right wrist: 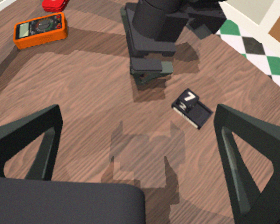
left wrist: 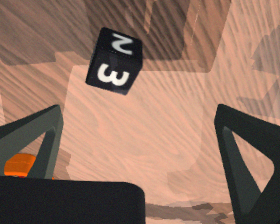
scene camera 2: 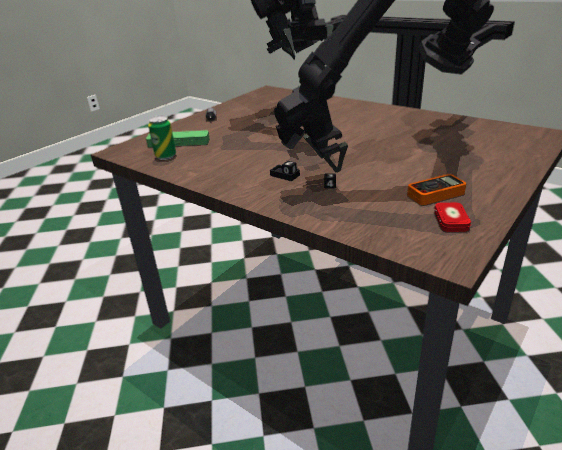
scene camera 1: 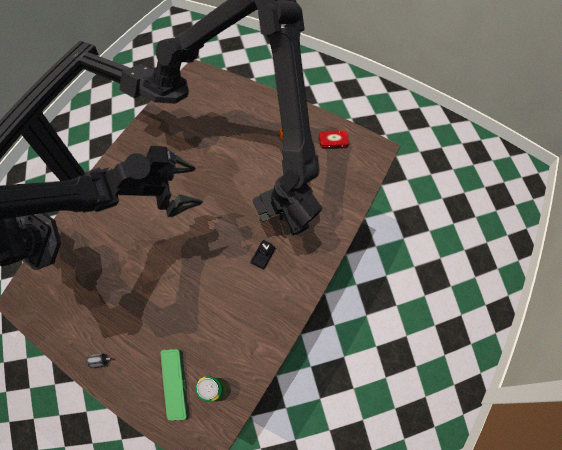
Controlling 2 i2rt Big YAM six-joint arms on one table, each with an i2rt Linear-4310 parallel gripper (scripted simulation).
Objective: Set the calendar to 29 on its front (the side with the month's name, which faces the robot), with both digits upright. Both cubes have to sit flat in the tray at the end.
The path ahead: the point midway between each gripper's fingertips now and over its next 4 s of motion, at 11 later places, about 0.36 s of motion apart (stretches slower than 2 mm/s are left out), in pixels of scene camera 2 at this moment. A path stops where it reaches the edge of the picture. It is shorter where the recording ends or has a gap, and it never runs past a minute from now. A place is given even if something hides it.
My left gripper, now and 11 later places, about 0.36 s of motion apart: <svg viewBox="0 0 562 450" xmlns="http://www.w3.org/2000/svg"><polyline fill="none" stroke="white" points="330,164 335,166 336,167 339,169 345,171 345,171 339,169 314,161 300,155 290,152 286,151 286,153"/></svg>
My right gripper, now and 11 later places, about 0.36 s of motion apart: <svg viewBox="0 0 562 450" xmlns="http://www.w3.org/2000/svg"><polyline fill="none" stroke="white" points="312,56 309,52 301,45 295,43 295,42 298,43 309,45 313,51 312,48 302,49 297,48 296,48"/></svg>
